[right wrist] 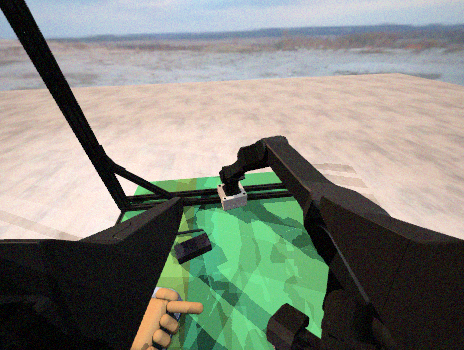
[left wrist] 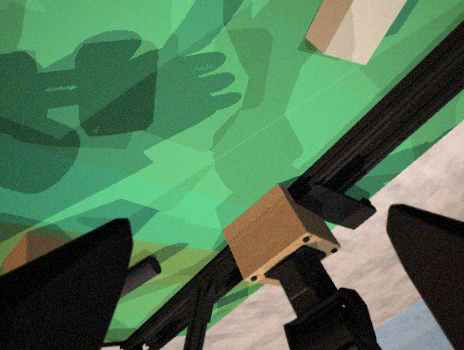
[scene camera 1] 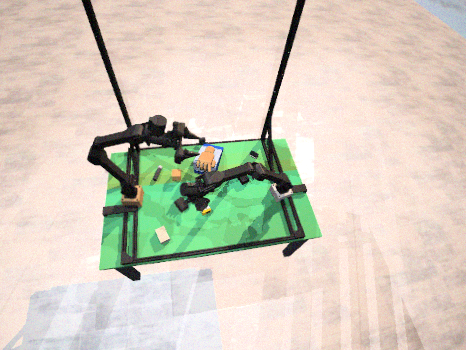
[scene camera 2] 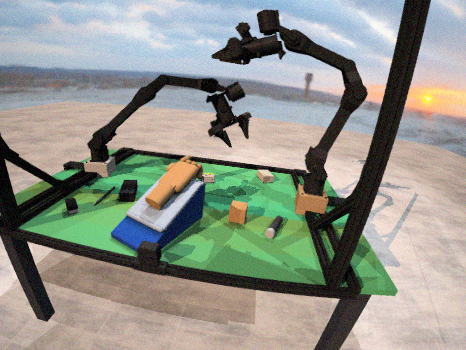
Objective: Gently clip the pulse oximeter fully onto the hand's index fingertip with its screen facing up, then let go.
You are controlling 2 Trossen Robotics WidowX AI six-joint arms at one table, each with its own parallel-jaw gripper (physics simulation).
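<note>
A tan hand lies on a blue wedge with a pale top. One finger sticks out straight in the right wrist view. A small white-and-yellow device, which looks like the pulse oximeter, lies on the table apart from the hand. Which way its screen faces cannot be told. My left gripper is open and empty, above the table near the device. My right gripper is open and empty, high above the table by the hand.
An orange block and a grey cylinder lie beside the wedge. A cream block lies farther off. A black box, a pen and a small dark object lie across the wedge.
</note>
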